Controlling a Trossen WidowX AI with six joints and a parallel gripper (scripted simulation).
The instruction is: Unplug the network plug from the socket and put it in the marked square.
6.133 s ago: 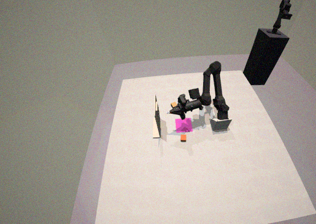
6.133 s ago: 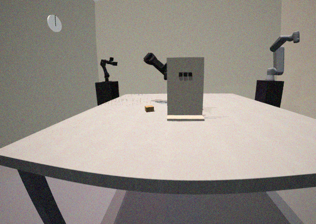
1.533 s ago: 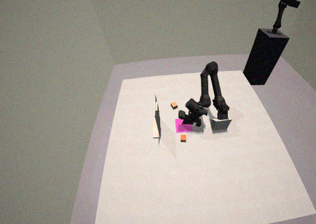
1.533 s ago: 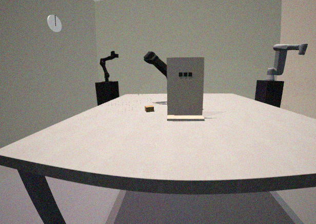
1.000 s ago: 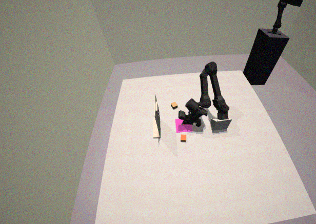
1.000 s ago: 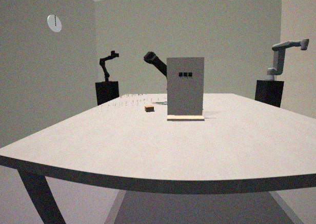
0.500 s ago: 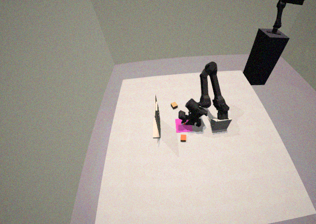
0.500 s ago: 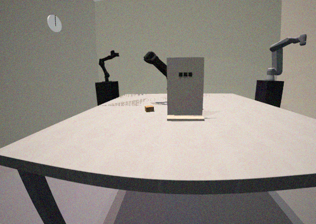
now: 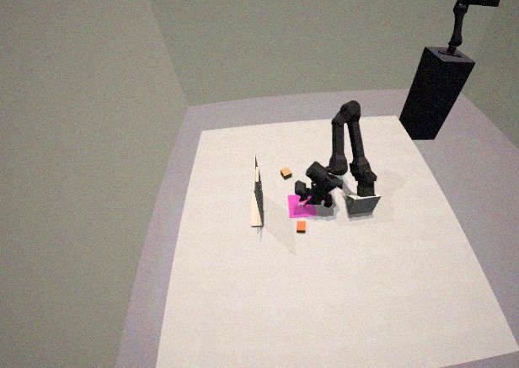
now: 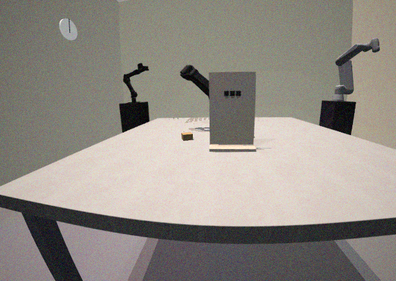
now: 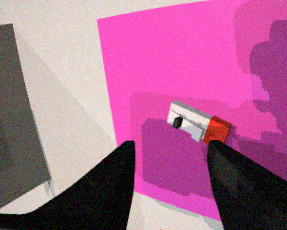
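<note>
My gripper tip is now 2 cm above the network plug. The rest, counted from my gripper tip: magenta marked square: 3 cm below; then panel: 19 cm ahead, 10 cm above, 2 cm to the left.
</note>
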